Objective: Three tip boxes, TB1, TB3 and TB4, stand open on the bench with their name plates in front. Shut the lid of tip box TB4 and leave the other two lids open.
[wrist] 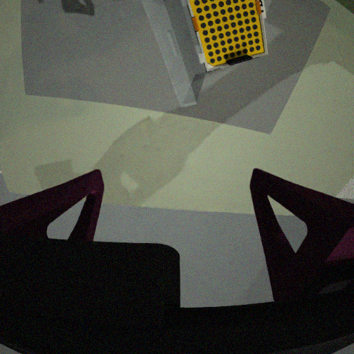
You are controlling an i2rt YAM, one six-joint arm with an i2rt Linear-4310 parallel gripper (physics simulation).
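A tip box (231, 34) with a yellow, dark-holed rack is at the top of the wrist view, cut off by the upper edge. It looks like TB4, but its name plate (262, 7) shows only in part at its right side and cannot be read in full. Its translucent grey lid (172, 47) stands open on the left side of the box, reaching below the box's near corner. A black catch (239, 60) is at the box's near end. My gripper (176, 177) is open and empty, lower in the view than the box and lid, touching neither. TB1 and TB3 cannot be made out.
The box stands on a grey mat (90, 75), whose near corner points down to the right. A pale green surface (225, 170) surrounds the mat. Shadows of the arm fall across both. A dark shadow patch is at the upper left.
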